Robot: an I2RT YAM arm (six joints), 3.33 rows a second.
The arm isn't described. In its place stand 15 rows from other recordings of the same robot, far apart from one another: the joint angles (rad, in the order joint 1, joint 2, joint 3, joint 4, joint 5, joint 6), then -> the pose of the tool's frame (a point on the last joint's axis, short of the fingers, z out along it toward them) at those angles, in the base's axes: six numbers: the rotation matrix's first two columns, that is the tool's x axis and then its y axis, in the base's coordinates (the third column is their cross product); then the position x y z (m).
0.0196 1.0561 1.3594 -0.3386 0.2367 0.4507 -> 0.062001 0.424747 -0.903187 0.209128 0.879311 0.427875 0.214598 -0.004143 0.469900
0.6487 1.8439 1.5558 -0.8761 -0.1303 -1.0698 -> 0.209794 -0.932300 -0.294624 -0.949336 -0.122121 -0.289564 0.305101 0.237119 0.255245
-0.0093 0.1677 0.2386 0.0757 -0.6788 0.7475 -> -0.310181 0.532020 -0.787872 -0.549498 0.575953 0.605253 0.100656 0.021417 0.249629
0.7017 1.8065 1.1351 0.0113 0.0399 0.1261 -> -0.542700 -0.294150 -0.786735 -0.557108 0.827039 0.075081 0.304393 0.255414 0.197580
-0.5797 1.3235 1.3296 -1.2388 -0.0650 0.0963 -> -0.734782 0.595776 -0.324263 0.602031 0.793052 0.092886 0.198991 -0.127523 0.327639
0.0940 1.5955 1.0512 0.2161 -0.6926 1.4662 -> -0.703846 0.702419 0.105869 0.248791 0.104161 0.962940 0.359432 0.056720 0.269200
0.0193 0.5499 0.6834 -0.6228 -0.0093 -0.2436 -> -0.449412 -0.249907 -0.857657 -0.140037 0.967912 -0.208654 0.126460 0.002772 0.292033
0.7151 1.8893 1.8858 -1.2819 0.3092 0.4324 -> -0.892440 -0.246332 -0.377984 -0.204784 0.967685 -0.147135 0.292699 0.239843 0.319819
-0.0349 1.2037 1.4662 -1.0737 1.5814 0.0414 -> -0.695585 0.023847 -0.718048 0.717204 -0.035641 -0.695951 0.195621 -0.042449 0.428049
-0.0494 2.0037 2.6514 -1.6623 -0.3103 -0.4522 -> -0.713168 -0.381327 -0.588202 -0.473165 0.880970 0.002565 0.347010 -0.006272 0.457181
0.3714 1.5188 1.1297 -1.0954 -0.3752 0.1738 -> -0.977849 -0.208178 -0.021756 -0.201038 0.905171 0.374499 0.242160 0.108316 0.232993
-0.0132 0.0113 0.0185 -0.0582 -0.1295 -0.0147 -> -0.049265 -0.013927 -0.998689 -0.116607 0.993145 -0.008098 0.109787 0.003149 0.172675
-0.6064 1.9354 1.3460 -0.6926 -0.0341 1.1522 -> 0.192941 0.977443 -0.085905 0.947948 -0.163083 0.273494 0.314878 -0.216914 0.168797
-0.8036 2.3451 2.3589 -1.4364 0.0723 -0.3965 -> -0.913388 0.392335 -0.108608 0.403981 0.906471 -0.122925 0.320853 -0.336456 0.257305
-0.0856 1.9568 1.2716 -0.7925 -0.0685 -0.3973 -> -0.945305 -0.306325 -0.112090 -0.311038 0.950017 0.026872 0.356146 -0.028115 0.140449
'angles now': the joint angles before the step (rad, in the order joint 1, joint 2, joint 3, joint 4, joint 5, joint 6). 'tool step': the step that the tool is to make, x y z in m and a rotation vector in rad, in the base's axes. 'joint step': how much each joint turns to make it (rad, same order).
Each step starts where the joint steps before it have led.
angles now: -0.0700, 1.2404, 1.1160, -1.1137, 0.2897, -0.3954
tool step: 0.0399, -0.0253, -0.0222, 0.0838, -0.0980, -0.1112
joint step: -0.0962, 0.1334, -0.0002, 0.2089, -0.0828, 0.0499
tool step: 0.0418, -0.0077, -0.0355, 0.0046, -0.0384, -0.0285
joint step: -0.0021, 0.1668, -0.0003, 0.1982, 0.0009, 0.0292
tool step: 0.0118, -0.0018, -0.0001, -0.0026, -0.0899, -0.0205
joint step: 0.0005, 0.0178, -0.0001, 0.1018, -0.0013, 0.0249
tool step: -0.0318, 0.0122, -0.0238, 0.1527, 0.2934, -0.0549
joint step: 0.0146, 0.0100, -0.0340, -0.2878, -0.0728, 0.1024
